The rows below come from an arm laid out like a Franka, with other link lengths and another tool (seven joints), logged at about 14 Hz.
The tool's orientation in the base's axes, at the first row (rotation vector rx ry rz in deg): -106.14 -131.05 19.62
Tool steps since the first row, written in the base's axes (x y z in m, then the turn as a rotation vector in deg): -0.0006 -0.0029 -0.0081 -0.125 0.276 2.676; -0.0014 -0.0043 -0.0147 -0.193 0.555 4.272; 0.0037 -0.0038 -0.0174 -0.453 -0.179 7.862; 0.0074 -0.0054 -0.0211 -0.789 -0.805 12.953; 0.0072 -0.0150 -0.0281 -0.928 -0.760 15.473; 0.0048 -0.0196 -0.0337 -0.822 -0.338 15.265; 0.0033 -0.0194 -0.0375 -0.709 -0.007 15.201; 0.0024 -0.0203 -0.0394 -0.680 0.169 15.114; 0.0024 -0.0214 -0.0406 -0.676 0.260 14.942
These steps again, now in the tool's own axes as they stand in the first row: -0.0027 0.0012 0.0081 0.279 -0.833 -2.546; -0.0038 0.0021 0.0148 0.556 -1.301 -4.074; -0.0044 0.0077 0.0159 -0.131 -2.724 -7.390; -0.0067 0.0119 0.0185 -0.705 -4.628 -12.130; -0.0160 0.0119 0.0259 -0.648 -5.475 -14.507; -0.0200 0.0103 0.0322 -0.256 -5.232 -14.366; -0.0194 0.0100 0.0363 0.044 -5.042 -14.358; -0.0201 0.0096 0.0384 0.211 -4.955 -14.294; -0.0212 0.0097 0.0396 0.300 -4.884 -14.137
